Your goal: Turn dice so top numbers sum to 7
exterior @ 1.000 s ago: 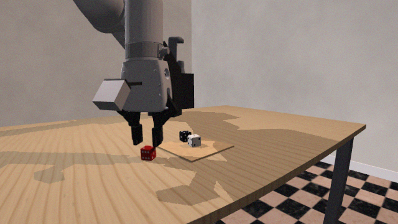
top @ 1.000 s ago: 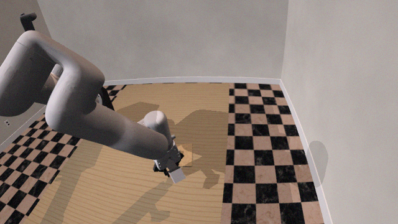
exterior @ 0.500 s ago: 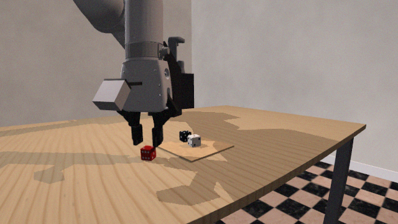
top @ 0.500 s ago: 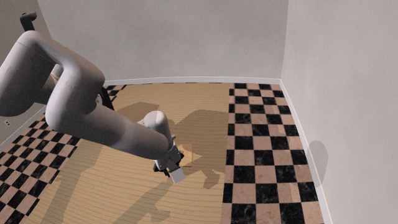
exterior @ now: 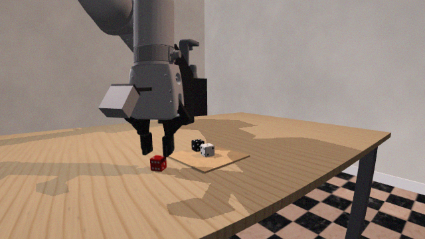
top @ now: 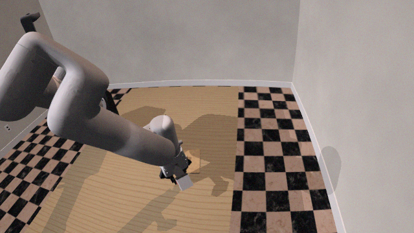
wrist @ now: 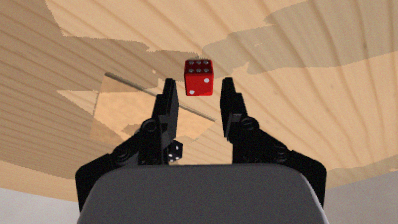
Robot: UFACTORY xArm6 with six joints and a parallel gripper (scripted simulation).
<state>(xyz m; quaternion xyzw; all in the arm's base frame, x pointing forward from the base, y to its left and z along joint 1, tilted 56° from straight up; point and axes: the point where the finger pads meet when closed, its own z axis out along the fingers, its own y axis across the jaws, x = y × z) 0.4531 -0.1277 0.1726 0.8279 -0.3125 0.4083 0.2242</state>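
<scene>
My gripper is now 4 cm above the red die. From my hand the other things lie so: white die: 1 cm ahead, 12 cm to the left, 3 cm below; tan mat: 1 cm ahead, 12 cm to the left, 5 cm below; black die: 4 cm behind, 13 cm to the left, 3 cm below.
</scene>
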